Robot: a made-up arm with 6 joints.
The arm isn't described. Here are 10 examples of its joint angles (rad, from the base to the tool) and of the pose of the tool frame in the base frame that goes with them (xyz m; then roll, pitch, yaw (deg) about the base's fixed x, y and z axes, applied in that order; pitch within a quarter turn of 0, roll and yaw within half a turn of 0).
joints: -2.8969 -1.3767 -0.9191 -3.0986 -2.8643 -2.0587
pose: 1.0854 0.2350 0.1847 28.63 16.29 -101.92
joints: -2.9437 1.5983 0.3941 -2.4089 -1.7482 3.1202
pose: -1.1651 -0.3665 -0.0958 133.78 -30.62 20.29
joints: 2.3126 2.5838 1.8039 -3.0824 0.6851 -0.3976
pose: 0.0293 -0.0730 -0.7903 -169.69 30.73 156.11
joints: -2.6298 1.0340 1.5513 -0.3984 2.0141 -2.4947
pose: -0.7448 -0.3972 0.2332 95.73 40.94 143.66
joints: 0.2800 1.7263 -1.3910 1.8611 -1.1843 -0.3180
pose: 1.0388 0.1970 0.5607 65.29 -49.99 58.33
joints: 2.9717 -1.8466 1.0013 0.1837 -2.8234 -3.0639
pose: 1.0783 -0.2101 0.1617 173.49 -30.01 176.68
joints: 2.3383 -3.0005 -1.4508 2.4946 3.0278 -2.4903
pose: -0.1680 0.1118 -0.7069 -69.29 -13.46 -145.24
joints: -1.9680 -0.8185 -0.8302 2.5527 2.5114 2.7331
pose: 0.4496 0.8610 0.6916 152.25 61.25 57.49
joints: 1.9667 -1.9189 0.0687 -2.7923 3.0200 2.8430
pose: 0.4027 -1.0338 -0.1883 -74.40 52.38 32.74
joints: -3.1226 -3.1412 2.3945 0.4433 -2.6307 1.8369
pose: 0.2807 0.0031 -0.4374 165.29 13.57 -85.12
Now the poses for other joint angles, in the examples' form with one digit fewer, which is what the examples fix.
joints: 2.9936 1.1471 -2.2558 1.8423 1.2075 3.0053
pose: -0.314 -0.121 0.759 94.1 -22.3 15.5
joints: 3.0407 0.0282 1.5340 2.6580 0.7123 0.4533
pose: -0.611 -0.017 1.151 12.2 -53.2 1.1
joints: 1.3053 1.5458 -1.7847 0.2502 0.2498 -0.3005
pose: 0.154 0.727 0.835 -3.5 0.0 71.5
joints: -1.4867 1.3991 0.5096 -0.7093 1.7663 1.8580
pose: 0.042 -1.222 0.104 -157.0 46.1 1.4
